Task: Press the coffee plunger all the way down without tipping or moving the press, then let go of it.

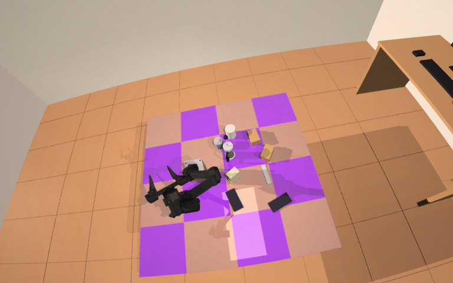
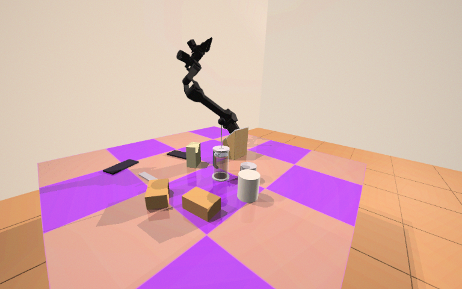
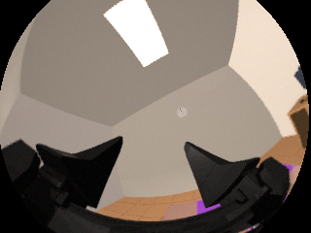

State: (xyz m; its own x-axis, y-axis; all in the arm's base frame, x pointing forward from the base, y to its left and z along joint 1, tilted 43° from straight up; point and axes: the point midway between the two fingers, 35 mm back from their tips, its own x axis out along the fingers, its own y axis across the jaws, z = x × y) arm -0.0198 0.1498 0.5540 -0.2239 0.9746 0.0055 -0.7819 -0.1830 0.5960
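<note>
Right now the glass coffee press is 54 cm below my gripper tip, 36 cm to the left of it and 26 cm ahead of it. Round my gripper tip: grey-topped can 63 cm below, 47 cm to the left, 19 cm ahead; then cream box 61 cm below, 27 cm ahead, 18 cm to the left; then white cylinder 62 cm below, 55 cm to the left, 29 cm ahead.
</note>
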